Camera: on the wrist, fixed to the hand. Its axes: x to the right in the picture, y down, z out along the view.
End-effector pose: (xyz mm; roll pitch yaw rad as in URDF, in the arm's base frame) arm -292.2 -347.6 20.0 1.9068 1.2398 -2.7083
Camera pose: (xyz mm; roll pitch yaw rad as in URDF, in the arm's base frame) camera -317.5 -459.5 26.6 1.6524 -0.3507 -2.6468
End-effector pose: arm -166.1 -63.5 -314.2 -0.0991 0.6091 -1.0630
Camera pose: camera -169.9 -8.2 -414.9 0.7779 0.3859 0.8231
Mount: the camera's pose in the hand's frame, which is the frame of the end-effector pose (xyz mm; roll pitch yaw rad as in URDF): 16.5 34.5 -108.4 0.1100 0.3937 1.5928
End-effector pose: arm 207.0 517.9 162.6 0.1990 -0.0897 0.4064
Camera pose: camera 208.4 578.7 65.0 0.0141 0.1958 1.9802
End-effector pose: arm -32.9 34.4 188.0 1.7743 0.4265 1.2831
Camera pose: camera -117.2 99.0 231.9 1.2617 -1.1249 1.7370
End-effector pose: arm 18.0 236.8 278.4 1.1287 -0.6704 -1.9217
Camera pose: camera 116.2 177.0 276.7 -0.7255 -0.5383 0.1769
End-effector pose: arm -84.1 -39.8 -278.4 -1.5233 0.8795 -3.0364
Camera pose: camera -75.4 68.3 -316.4 1.9422 0.6235 0.5364
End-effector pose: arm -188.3 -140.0 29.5 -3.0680 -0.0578 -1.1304
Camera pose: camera -222.2 -167.4 135.8 -2.9724 -0.3183 -2.7417
